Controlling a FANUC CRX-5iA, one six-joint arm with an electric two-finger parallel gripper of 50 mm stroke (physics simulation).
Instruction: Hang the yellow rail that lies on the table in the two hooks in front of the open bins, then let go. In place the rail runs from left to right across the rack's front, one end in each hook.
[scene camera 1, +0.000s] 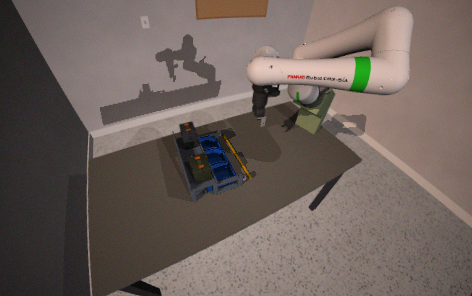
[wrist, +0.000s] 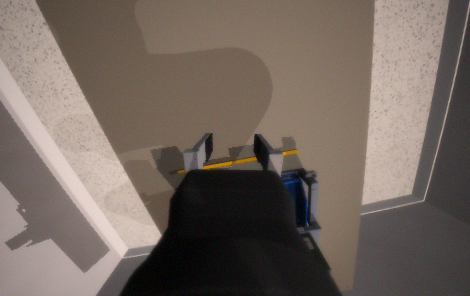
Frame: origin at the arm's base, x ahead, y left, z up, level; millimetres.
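Seen in the pictures: gripper, fingertip midpoint: (scene camera 1: 260, 122) (wrist: 233, 142).
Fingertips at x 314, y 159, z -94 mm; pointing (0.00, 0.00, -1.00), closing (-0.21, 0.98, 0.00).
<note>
Offsets run from my fingertips to a thing's top centre. "pt": to the spot under its first point. Level surfaces: height alone.
The yellow rail {37 mm left, 122 mm ahead, 221 mm down} (scene camera 1: 237, 157) (wrist: 232, 162) lies on the table along the front of the rack (scene camera 1: 227, 188) (wrist: 314, 202), a little apart from it. The rack holds blue open bins (scene camera 1: 216, 158) (wrist: 295, 197). A small hook {pt 242 mm left, 88 mm ahead, 173 mm down} (scene camera 1: 244, 177) (wrist: 312, 174) shows at one front corner of the rack; the other hook is too small to make out clearly. My gripper (scene camera 1: 263, 123) (wrist: 233, 142) is open and empty, above the table on the rail's side of the rack. In the wrist view the rail crosses below the fingers, and the right finger hides part of it.
Two dark boxes with orange marks {41 mm left, 392 mm ahead, 8 mm down} (scene camera 1: 188, 135) {256 mm left, 308 mm ahead, 32 mm down} (scene camera 1: 199, 169) stand on the rack behind the bins. The green robot pedestal (scene camera 1: 312, 117) stands at the table's far right end. The table {231 mm down} (scene camera 1: 145, 240) (wrist: 320, 75) has a wall behind it.
</note>
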